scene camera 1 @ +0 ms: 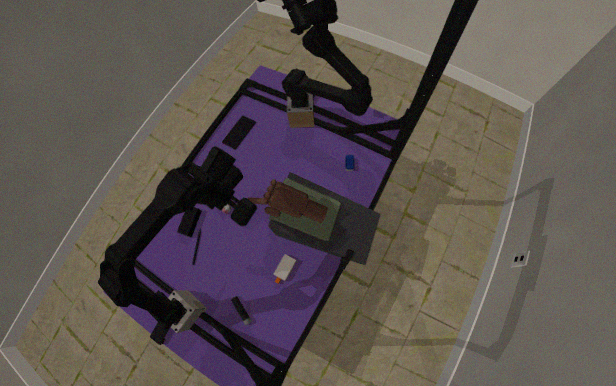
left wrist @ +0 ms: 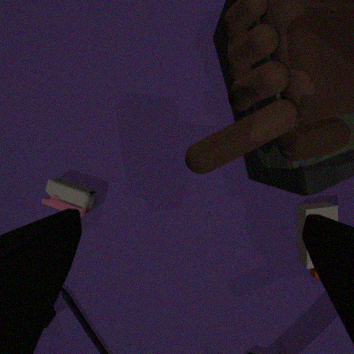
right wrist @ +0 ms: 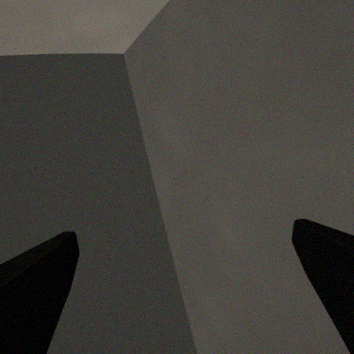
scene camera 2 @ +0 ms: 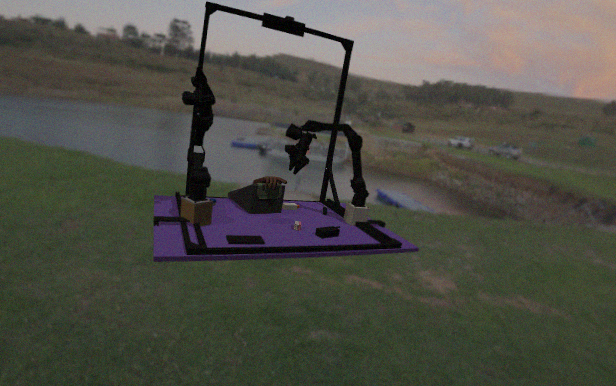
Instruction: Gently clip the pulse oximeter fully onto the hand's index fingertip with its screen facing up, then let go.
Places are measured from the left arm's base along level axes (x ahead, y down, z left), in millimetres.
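Pixels of known places: left gripper, between the fingertips: (scene camera 1: 237, 199) (left wrist: 194, 223) (scene camera 2: 291, 172); right gripper, between the fingertips: (right wrist: 186, 236) (scene camera 2: 200, 72); left arm's base, origin of its link: (scene camera 1: 174, 311) (scene camera 2: 358, 205); right arm's base, origin of its link: (scene camera 1: 300, 100) (scene camera 2: 197, 198).
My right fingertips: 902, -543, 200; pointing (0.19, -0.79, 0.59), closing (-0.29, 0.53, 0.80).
For each thing: its top centre in the pictures, then the offset to it from my right fingertips, as dx, dy, dz. "*": a spot on its surface instead.
- pulse oximeter, centre of its top: (left wrist: 63, 198) (scene camera 1: 222, 204) (scene camera 2: 298, 222) -522, +617, -61
- dark wedge support, a spot on its surface: (scene camera 1: 360, 230) * -313, +602, -523
- white box, centre of its top: (left wrist: 322, 244) (scene camera 1: 283, 269) (scene camera 2: 291, 204) -573, +621, -388
- dark cylinder, centre of its top: (scene camera 1: 240, 310) -774, +621, -355
- thin pen, centre of its top: (left wrist: 83, 325) (scene camera 1: 196, 246) -706, +640, -73
- black box, centre of its top: (scene camera 1: 187, 220) (scene camera 2: 328, 228) -653, +613, +11
- flat dark slab, centre of its top: (scene camera 2: 245, 238) (scene camera 1: 238, 131) -245, +641, +112
- blue object, centre of its top: (scene camera 1: 350, 161) -111, +616, -348
The pulse oximeter (scene camera 1: 226, 209) (scene camera 2: 297, 225) (left wrist: 70, 194), small with a pale grey-white part and a pink part, lies on the purple table. The brown hand (scene camera 1: 290, 200) (scene camera 2: 270, 181) (left wrist: 320, 60) rests on a green pad, its index finger (scene camera 1: 257, 201) (left wrist: 240, 137) sticking out over the table with a bare tip. My left gripper (scene camera 2: 298, 169) (left wrist: 194, 223) is open and empty, high above the table; in the left wrist view one finger overlaps the oximeter's lower edge. My right gripper (right wrist: 186, 236) is open and empty, facing the walls, far from the hand.
The pad sits on a dark wedge support (scene camera 1: 360, 230). A white box (scene camera 1: 285, 267) with an orange end, a dark cylinder (scene camera 1: 240, 307), a thin pen (scene camera 1: 197, 246) and a black box (scene camera 1: 190, 222) lie on the table. A flat dark slab (scene camera 1: 239, 132) and a blue object (scene camera 1: 350, 162) lie farther off.
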